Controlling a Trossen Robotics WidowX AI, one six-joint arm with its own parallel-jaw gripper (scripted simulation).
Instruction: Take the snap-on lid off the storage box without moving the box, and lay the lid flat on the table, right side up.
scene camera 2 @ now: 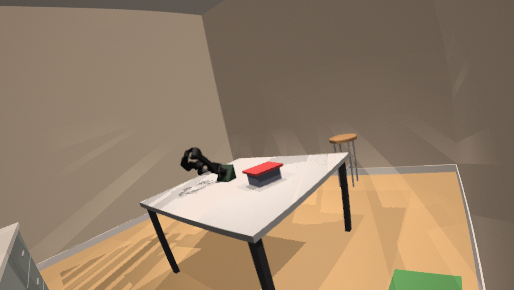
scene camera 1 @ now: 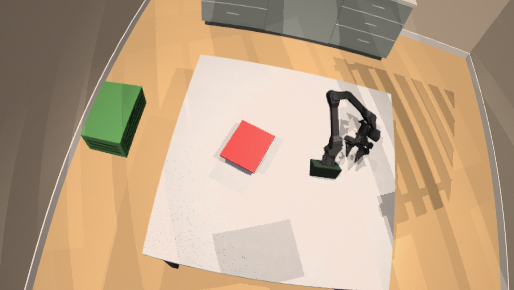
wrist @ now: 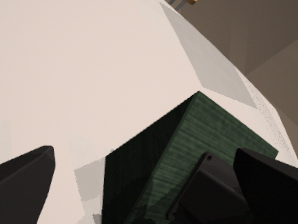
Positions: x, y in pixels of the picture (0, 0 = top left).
Scene:
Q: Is my gripper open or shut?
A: Open.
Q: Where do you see a red lid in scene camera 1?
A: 247, 146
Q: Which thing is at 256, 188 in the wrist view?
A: My gripper.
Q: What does my gripper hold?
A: Nothing.

